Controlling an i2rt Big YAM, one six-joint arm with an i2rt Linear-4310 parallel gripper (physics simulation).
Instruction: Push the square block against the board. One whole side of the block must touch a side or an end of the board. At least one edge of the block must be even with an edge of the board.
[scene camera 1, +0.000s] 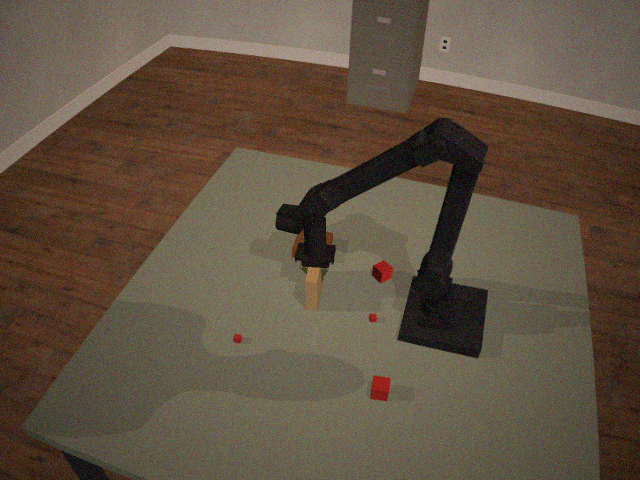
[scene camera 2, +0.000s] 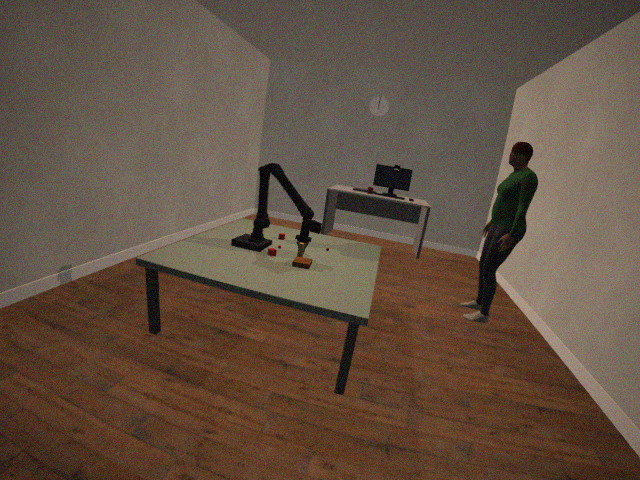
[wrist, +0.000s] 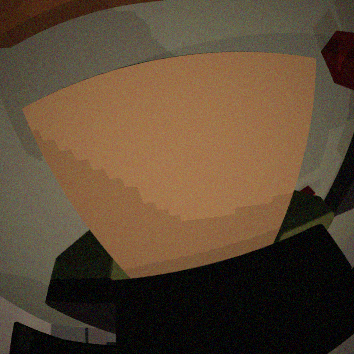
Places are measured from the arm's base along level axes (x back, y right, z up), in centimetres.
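Pixels of known places: arm's base at its link origin: (scene camera 1: 435, 311) (scene camera 2: 256, 240).
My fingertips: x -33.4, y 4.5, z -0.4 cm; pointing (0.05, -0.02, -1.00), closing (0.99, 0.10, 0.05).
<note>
Ahead of a thing's pixels: the offset from my fingertips to its top centre. Level surfaces: height alone.
My gripper (scene camera 1: 313, 267) (scene camera 2: 301, 242) (wrist: 176, 179) is shut on a long tan board @[dx +0.0, dy -0.9, dz +7.4 cm] (scene camera 1: 312, 290) (scene camera 2: 300, 250) (wrist: 182, 140) and holds it on end, pointing down at the table @[dz -3.2 cm] (scene camera 1: 154, 371). The green fingers clamp its upper end from both sides. I cannot tell whether its lower end touches the table. The orange square block @[dx -4.6, dy +16.0, dz -0.2 cm] (scene camera 1: 296, 244) (scene camera 2: 302, 263) lies flat just behind the gripper, mostly hidden by the wrist in scene camera 1. In the wrist view a brown-orange patch, probably the block (wrist: 42, 17), shows at the top left, apart from the board.
Two larger red cubes @[dx +17.3, dy +8.9, dz +0.8 cm] (scene camera 1: 382, 270) @[dx +22.4, dy -30.9, dz +0.8 cm] (scene camera 1: 379, 387) and two tiny ones @[dx -15.0, dy -23.7, dz -1.6 cm] (scene camera 1: 237, 338) @[dx +17.3, dy -8.2, dz -1.6 cm] (scene camera 1: 372, 317) lie on the table. The arm's black base (scene camera 1: 444, 320) stands at the right. A filing cabinet (scene camera 1: 388, 51), a desk (scene camera 2: 377, 204) and a person (scene camera 2: 509, 227) stand off the table.
</note>
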